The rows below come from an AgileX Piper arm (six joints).
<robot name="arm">
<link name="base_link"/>
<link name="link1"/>
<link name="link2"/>
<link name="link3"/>
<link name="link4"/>
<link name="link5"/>
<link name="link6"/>
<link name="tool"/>
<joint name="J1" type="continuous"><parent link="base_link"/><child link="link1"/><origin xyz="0 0 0.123" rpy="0 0 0"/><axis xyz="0 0 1"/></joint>
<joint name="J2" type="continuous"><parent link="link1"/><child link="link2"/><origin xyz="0 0 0" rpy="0 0 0"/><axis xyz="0 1 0"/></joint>
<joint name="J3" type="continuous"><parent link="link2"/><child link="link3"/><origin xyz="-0.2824 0 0.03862" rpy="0 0 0"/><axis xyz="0 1 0"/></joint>
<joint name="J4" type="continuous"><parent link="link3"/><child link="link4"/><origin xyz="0.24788 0 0.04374" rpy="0 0 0"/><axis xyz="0.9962 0 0.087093"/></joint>
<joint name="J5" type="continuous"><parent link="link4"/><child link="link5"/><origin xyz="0 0 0" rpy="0 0 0"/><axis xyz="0 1 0"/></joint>
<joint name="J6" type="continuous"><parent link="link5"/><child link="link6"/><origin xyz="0.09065 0 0.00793" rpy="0 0 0"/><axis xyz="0.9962 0 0.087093"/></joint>
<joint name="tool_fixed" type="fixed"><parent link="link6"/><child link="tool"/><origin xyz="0 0 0" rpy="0 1.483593 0"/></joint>
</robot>
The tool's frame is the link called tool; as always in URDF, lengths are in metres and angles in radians. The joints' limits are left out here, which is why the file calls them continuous.
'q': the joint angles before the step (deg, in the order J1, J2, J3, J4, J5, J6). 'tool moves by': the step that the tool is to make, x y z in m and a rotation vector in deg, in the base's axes. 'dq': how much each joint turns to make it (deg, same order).
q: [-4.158, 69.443, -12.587, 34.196, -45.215, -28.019]
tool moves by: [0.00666, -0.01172, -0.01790, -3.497, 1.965, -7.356]
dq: [0.003, 8.989, 0.001, 5.238, -10.074, -1.730]
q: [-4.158, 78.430, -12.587, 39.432, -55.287, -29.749]
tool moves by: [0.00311, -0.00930, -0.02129, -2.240, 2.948, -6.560]
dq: [-0.001, 8.998, -0.052, 4.708, -7.897, 0.466]
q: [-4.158, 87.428, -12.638, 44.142, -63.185, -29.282]
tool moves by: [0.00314, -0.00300, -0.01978, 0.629, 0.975, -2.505]
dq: [-0.001, 7.565, 0.001, 0.538, -4.801, 4.893]
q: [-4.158, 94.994, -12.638, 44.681, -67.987, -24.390]
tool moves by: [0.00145, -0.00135, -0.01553, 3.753, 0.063, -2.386]
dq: [-0.001, 4.717, -0.353, 0.974, -0.539, 5.536]
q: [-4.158, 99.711, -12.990, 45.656, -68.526, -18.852]
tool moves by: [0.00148, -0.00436, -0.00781, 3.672, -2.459, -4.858]
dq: [-0.286, 2.761, -1.157, 3.095, -0.206, 5.325]
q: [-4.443, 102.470, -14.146, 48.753, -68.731, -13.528]
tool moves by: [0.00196, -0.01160, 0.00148, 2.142, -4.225, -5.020]
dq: [-2.739, 0.460, -1.587, 1.178, -0.155, 3.898]
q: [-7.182, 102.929, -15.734, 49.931, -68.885, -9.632]
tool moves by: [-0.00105, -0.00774, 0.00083, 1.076, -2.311, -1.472]
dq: [-2.512, 0.001, -0.193, -1.787, -0.112, 2.644]
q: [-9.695, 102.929, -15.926, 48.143, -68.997, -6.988]
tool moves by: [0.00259, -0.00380, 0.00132, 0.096, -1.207, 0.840]
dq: [-1.559, 0.015, -0.429, -2.712, -0.042, 1.068]
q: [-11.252, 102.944, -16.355, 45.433, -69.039, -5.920]
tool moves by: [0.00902, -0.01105, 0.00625, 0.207, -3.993, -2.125]
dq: [-2.377, 0.047, -2.810, -0.657, 0.001, 1.651]
